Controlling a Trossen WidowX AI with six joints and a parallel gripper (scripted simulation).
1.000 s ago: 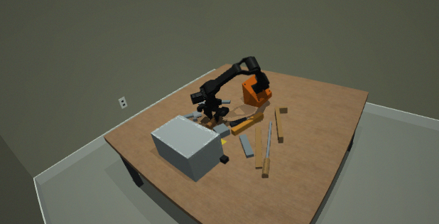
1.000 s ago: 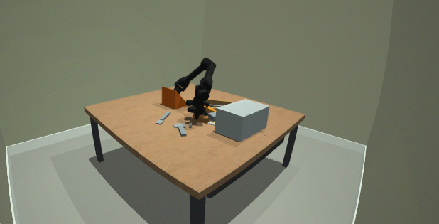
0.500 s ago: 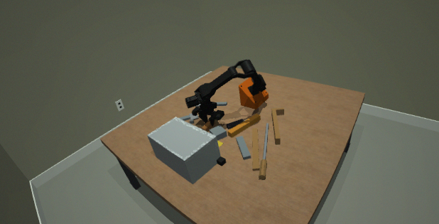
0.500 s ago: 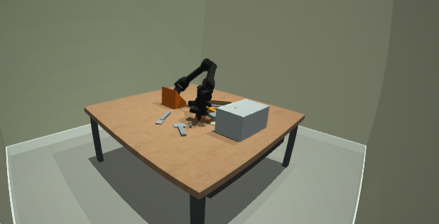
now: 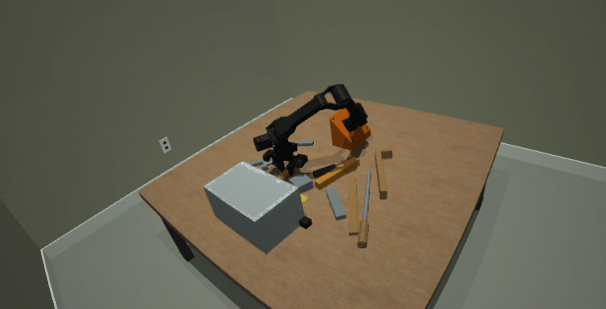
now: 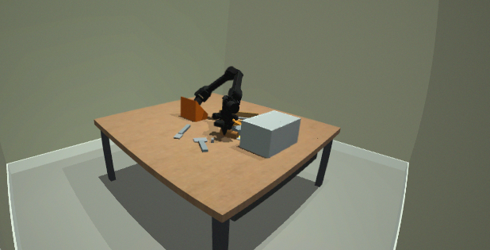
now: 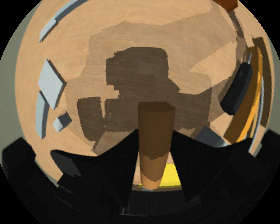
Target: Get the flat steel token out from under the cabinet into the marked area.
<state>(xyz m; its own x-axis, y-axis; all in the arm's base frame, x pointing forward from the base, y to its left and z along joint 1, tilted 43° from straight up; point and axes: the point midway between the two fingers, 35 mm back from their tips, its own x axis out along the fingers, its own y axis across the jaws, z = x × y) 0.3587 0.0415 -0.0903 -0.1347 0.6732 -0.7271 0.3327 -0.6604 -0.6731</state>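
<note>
Right now the grey block is 100 mm to the left of my gripper tip, 10 mm ahead of it and 10 mm above it. From my gripper tip the other things lie so: wooden stick: 330 mm to the left, 30 mm behind; then orange bar: 170 mm to the left, 130 mm behind, 10 mm above; then grey t-piece: 190 mm to the right, 20 mm ahead.
</note>
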